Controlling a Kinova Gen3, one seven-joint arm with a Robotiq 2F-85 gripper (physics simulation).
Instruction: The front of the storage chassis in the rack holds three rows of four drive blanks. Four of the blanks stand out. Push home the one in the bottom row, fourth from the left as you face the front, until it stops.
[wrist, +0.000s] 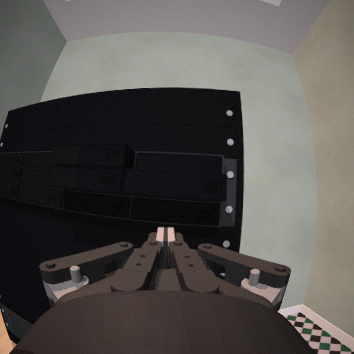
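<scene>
The black storage chassis fills the left and middle of the wrist view, with three rows of dark drive blanks. The bottom-row fourth blank is at the right end of its row; its face looks about level with the bottom-row third blank. The middle-row fourth blank above it stands out, as does the top-row third blank, whose side shows. My gripper is shut and empty. Its tips appear just below the bottom-row fourth blank's lower edge, left of that blank's middle; any gap in depth is hard to tell.
The black rack front continues above and below the chassis, with round pale screws down its right side. A pale green wall is behind and to the right. A checkered mat shows at the lower right.
</scene>
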